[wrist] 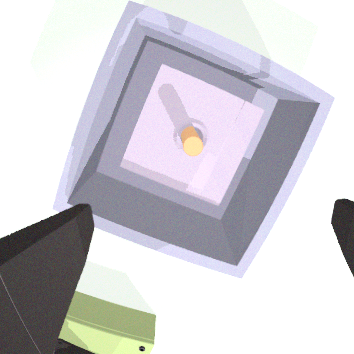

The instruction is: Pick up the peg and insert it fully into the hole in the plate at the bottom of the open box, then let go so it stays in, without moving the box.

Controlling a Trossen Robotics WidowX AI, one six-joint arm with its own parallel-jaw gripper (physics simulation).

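Frame: origin at the arm's base, x back, y right, z up, level; metres.
Seen in the pictures: gripper, fingertip midpoint: (217,215).
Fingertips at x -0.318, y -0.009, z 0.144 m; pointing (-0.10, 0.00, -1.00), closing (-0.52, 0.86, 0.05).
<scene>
A point is followed by its place in that frame.
The orange peg (192,143) @[x -0.322, y -0.013, z 0.034 m] stands in the hole of the pale pink plate (150,110) @[x -0.325, y -0.051, z 0.004 m], its round top towards the camera and its shadow falling to the upper left. How deep it sits cannot be told from this angle. The plate lies at the bottom of the open lavender-grey box (285,165) @[x -0.343, y 0.056, z 0.035 m], in the upper middle of the wrist view. My gripper (217,215) @[x -0.318, y -0.009, z 0.144 m] is wide open with nothing between its fingers. The fingers show at the lower left and right edge, nearer the camera than the box, and apart from the peg.
The box's raised walls surround the plate and peg on all four sides. A yellow-green block-like part (110,320) @[x -0.085, y 0.017, z -0.019 m] with a small dark hole shows at the lower left, partly behind the left finger. Pale translucent shapes show beyond the box's top edge.
</scene>
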